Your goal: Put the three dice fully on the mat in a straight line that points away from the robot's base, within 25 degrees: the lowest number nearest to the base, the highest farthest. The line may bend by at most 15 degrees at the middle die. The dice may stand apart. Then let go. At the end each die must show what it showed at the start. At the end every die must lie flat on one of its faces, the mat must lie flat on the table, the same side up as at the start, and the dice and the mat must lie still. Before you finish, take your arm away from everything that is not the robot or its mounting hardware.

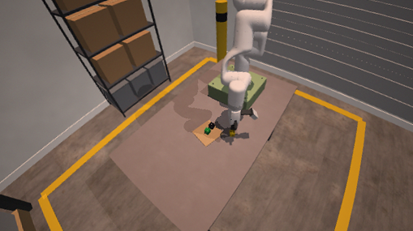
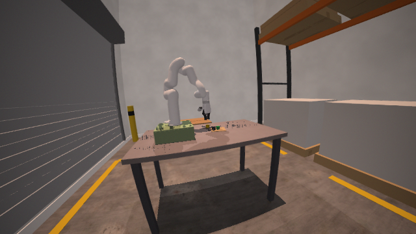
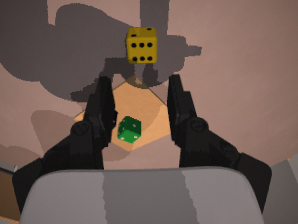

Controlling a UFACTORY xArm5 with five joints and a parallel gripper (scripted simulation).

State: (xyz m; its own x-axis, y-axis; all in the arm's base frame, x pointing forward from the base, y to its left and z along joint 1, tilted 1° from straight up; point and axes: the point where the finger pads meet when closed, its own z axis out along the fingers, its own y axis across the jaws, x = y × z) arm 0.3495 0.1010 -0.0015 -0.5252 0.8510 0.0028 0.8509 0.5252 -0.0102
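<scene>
The yellow die lies 9 cm below my hand. Round my hand: green die: 14 cm to the right, 9 cm below, 6 cm ahead; orange mat: 14 cm to the right, 11 cm below, 6 cm ahead; black die: 13 cm to the right, 9 cm below, 1 cm ahead.
</scene>
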